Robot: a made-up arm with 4 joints.
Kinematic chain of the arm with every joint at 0, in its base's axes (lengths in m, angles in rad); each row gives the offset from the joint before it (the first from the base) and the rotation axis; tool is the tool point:
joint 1: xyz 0 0 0.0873 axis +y
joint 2: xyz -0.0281 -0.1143 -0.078 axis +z
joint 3: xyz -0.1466 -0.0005 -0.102 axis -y
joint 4: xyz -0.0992 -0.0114 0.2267 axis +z
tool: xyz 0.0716 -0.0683 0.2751
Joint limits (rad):
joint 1: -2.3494..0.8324
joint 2: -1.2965..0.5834
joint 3: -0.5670..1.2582
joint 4: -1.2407..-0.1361
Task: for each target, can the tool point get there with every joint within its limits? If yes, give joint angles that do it. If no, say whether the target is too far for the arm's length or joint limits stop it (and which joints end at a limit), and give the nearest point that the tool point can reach.
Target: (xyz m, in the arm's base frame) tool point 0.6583 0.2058 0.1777
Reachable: no: joint limits stop it (at a limit: joint 1, joint 3, joint 4) | nearest point 0.4917 0.3275 -0.1841 | short by 0.416 m
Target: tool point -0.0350 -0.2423 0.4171
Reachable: yes | joints 0.0500 0.3786 -0.3658 -0.9091
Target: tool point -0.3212 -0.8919 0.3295
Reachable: no: too far | nearest point -0.4113 -0.5643 0.3975 | short by 0.346 m
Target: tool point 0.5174 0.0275 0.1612
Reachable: no: joint limits stop it (at a limit: joint 1, joint 2, joint 3, joint 4) | nearest point 0.2603 -0.1385 0.1927 | short by 0.308 m
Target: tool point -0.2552 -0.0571 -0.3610
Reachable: yes | joints -1.5953 -0.4031 0.2988 -0.9572
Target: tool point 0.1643 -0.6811 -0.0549
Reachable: no: joint limits stop it (at a limit: joint 1, joint 2) | nearest point 0.2944 -0.5378 -0.2817 | short by 0.298 m
